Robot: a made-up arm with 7 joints. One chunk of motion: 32 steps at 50 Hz.
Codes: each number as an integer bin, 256 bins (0 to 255) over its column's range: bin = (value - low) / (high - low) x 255, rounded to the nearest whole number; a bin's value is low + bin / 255 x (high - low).
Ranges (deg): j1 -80.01..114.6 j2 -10..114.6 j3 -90.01..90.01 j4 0..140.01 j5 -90.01..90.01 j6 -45.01..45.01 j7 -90.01..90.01
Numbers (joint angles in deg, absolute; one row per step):
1: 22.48 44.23 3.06 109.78 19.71 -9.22 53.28
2: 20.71 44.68 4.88 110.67 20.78 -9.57 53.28
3: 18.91 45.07 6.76 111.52 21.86 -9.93 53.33
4: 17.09 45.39 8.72 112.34 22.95 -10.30 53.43
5: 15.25 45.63 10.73 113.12 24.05 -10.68 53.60
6: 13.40 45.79 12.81 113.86 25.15 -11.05 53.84
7: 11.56 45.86 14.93 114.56 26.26 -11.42 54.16
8: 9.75 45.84 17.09 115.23 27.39 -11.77 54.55
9: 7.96 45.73 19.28 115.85 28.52 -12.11 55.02
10: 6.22 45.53 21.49 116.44 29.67 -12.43 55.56
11: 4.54 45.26 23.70 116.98 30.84 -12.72 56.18
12: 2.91 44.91 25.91 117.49 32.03 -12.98 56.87
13: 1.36 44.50 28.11 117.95 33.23 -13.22 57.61
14: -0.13 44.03 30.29 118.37 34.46 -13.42 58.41
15: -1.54 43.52 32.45 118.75 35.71 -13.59 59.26
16: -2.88 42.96 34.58 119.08 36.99 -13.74 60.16
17: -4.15 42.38 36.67 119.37 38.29 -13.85 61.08
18: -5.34 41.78 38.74 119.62 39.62 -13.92 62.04
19: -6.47 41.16 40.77 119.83 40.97 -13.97 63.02
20: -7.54 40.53 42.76 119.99 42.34 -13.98 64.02
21: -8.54 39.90 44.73 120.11 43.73 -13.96 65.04
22: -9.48 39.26 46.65 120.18 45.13 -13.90 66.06
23: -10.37 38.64 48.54 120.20 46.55 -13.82 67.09
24: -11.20 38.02 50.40 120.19 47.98 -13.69 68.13
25: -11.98 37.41 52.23 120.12 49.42 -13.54 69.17
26: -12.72 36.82 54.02 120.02 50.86 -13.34 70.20
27: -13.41 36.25 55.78 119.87 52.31 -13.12 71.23
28: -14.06 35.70 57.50 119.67 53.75 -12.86 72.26
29: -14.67 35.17 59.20 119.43 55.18 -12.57 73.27
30: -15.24 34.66 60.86 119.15 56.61 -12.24 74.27
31: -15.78 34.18 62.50 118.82 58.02 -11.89 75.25
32: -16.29 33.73 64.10 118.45 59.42 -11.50 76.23
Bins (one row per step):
1: 134 111 132 200 155 101 203
2: 132 112 134 202 157 100 203
3: 130 113 137 203 158 99 203
4: 127 113 140 205 160 98 203
5: 125 114 143 206 162 97 203
6: 122 114 146 207 163 96 204
7: 120 114 149 209 165 95 204
8: 118 114 152 210 166 94 205
9: 115 114 155 211 168 93 205
10: 113 114 158 212 170 92 206
11: 111 113 161 213 171 91 207
12: 109 112 164 214 173 91 208
13: 107 112 167 215 175 90 209
14: 105 111 170 216 176 89 210
15: 103 110 173 216 178 89 211
16: 101 108 176 217 180 89 213
17: 99 107 179 217 182 88 214
18: 98 106 182 218 184 88 215
19: 96 105 185 218 186 88 217
20: 95 103 188 219 187 88 218
21: 94 102 191 219 189 88 220
22: 92 101 194 219 191 88 221
23: 91 100 196 219 193 88 223
24: 90 98 199 219 195 89 224
25: 89 97 201 219 198 89 225
26: 88 96 204 219 200 90 227
27: 87 95 207 218 202 90 228
28: 86 94 209 218 204 91 230
29: 86 92 211 218 206 92 231
30: 85 91 214 217 208 93 233
31: 84 90 216 216 210 94 234
32: 83 89 218 216 212 95 235

